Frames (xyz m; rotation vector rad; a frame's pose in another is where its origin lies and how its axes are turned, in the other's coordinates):
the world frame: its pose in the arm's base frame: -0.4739 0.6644 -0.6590 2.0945 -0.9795 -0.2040
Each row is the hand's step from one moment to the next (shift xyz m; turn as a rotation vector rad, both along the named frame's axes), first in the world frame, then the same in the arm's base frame.
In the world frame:
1: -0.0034 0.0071 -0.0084 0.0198 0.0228 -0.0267
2: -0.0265 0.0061 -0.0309 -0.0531 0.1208 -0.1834
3: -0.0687 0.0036 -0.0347 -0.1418 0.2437 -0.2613
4: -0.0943 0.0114 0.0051 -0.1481 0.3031 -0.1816
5: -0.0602 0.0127 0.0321 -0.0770 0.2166 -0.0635
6: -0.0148 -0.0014 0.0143 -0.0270 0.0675 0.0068
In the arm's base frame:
1: -0.0027 0.0047 0.0102 0.0123 -0.0067 0.0378
2: -0.0081 0.0348 0.0204 -0.0250 0.1008 0.2006
3: -0.0340 0.0678 0.0138 -0.1224 0.1629 0.3260
4: -0.0737 0.0590 -0.0117 -0.1962 0.0970 0.3145
5: -0.0629 0.0184 -0.0228 -0.1497 0.0094 0.1854
6: -0.0157 0.0024 -0.0132 -0.0605 -0.0109 0.0395

